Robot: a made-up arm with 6 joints. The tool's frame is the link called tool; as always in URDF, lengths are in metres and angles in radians. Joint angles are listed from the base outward.
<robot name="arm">
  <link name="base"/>
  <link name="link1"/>
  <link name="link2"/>
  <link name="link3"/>
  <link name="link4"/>
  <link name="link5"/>
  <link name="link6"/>
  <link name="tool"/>
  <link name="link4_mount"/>
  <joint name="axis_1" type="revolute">
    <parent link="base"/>
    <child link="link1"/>
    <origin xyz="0 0 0.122" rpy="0 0 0"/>
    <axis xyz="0 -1 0"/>
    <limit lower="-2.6" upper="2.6"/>
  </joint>
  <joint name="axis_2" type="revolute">
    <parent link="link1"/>
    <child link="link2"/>
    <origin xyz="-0.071 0.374 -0.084" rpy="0 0 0"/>
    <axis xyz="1 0 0"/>
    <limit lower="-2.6" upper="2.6"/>
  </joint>
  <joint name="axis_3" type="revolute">
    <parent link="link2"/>
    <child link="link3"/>
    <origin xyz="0.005 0.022 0.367" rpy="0 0 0"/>
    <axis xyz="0 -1 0"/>
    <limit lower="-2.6" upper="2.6"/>
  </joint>
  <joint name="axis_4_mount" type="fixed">
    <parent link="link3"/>
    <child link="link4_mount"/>
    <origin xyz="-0.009 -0.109 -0.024" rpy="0 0 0"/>
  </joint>
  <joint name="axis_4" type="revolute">
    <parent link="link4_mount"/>
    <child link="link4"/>
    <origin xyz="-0.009 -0.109 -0.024" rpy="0 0 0"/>
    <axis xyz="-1 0 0"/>
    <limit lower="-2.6" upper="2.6"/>
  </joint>
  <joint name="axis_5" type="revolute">
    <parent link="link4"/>
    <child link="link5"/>
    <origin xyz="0.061 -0.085 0.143" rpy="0 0 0"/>
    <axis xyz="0 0 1"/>
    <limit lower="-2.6" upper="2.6"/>
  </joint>
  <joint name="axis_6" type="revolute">
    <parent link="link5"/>
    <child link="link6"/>
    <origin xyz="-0.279 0.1 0.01" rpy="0 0 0"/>
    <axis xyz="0 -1 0"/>
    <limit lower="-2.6" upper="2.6"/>
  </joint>
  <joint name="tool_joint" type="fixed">
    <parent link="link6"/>
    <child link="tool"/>
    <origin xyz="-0.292 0.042 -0.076" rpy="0 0 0"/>
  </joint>
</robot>
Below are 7 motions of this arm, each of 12 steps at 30 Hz.
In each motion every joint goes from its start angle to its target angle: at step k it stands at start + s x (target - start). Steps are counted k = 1, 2, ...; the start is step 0. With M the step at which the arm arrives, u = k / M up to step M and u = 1 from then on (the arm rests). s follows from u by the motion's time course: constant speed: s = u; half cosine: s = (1 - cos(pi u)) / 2; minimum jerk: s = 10 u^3 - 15 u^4 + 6 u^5.
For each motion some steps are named. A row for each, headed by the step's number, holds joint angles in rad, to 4 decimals.
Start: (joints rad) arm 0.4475 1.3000 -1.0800 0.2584 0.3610 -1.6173
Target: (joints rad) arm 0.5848 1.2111 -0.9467 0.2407 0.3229 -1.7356
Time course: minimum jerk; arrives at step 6
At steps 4, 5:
4: 0.5560 1.2298 -0.9747 0.2444 0.3309 -1.7108
5: 0.5799 1.2143 -0.9514 0.2413 0.3243 -1.7314

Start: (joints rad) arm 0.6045 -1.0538 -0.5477 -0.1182 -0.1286 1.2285
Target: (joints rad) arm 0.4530 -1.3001 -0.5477 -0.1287 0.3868 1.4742
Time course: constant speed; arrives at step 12
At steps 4, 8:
4: 0.5540 -1.1359 -0.5477 -0.1217 0.0432 1.3104
8: 0.5035 -1.2180 -0.5477 -0.1252 0.2150 1.3923

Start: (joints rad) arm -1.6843 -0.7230 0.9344 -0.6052 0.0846 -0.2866
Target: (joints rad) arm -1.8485 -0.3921 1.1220 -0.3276 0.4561 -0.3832
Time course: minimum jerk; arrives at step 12
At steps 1, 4, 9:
1: -1.6851 -0.7213 0.9354 -0.6038 0.0865 -0.2871
4: -1.7188 -0.6536 0.9738 -0.5469 0.1626 -0.3069
9: -1.8315 -0.4264 1.1026 -0.3563 0.4176 -0.3732

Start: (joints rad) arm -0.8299 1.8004 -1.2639 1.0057 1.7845 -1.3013
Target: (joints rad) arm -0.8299 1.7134 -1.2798 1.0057 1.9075 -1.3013
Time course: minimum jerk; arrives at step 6
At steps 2, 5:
2: -0.8299 1.7821 -1.2672 1.0057 1.8103 -1.3013
5: -0.8299 1.7165 -1.2792 1.0057 1.9031 -1.3013

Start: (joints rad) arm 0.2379 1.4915 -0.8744 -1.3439 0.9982 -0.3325
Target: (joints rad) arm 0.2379 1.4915 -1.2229 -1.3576 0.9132 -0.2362
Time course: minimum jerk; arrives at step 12
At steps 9, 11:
9: 0.2379 1.4915 -1.1868 -1.3562 0.9220 -0.2462
11: 0.2379 1.4915 -1.2211 -1.3575 0.9136 -0.2367

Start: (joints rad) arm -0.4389 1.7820 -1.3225 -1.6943 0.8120 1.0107
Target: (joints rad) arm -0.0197 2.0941 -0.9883 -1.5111 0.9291 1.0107
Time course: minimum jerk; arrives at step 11
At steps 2, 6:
2: -0.4201 1.7960 -1.3075 -1.6861 0.8173 1.0107
6: -0.1938 1.9645 -1.1271 -1.5872 0.8805 1.0107

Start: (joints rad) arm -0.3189 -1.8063 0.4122 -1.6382 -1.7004 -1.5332
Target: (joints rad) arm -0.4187 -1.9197 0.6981 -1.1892 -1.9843 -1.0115
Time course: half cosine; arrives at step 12
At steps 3, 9, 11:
3: -0.3335 -1.8229 0.4541 -1.5724 -1.7420 -1.4568
9: -0.4041 -1.9031 0.6562 -1.2550 -1.9427 -1.0879
11: -0.4170 -1.9178 0.6932 -1.1968 -1.9795 -1.0204

